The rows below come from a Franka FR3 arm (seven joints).
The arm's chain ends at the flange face. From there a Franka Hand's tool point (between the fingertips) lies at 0.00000 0.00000 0.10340 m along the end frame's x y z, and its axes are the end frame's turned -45 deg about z.
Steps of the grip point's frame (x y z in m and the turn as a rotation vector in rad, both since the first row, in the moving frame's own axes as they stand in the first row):
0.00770 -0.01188 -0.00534 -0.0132 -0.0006 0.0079
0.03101 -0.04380 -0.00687 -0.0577 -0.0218 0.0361
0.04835 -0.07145 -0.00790 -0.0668 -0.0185 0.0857
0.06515 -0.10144 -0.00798 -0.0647 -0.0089 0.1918
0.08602 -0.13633 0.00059 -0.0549 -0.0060 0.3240
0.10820 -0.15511 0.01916 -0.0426 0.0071 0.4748
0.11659 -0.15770 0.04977 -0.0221 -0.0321 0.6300
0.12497 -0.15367 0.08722 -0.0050 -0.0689 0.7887
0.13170 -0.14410 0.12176 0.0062 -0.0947 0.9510
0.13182 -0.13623 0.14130 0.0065 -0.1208 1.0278
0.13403 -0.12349 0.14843 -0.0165 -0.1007 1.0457
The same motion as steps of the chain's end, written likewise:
-0.00387 -0.01486 -0.00533 -0.0098 0.0089 0.0079
-0.01156 -0.05875 -0.00667 -0.0562 0.0254 0.0361
-0.01959 -0.09109 -0.00765 -0.0603 0.0342 0.0857
-0.02920 -0.12353 -0.00776 -0.0520 0.0395 0.1918
-0.03837 -0.16217 0.00075 -0.0431 0.0346 0.3240
-0.03606 -0.18953 0.01925 -0.0251 0.0351 0.4748
-0.02718 -0.19743 0.04985 -0.0383 -0.0071 0.6300
-0.01407 -0.20014 0.08745 -0.0523 -0.0452 0.7887
0.00039 -0.19730 0.12219 -0.0626 -0.0713 0.9510
0.00854 -0.19211 0.14199 -0.0808 -0.0900 1.0278
0.01662 -0.18624 0.14892 -0.0829 -0.0595 1.0457

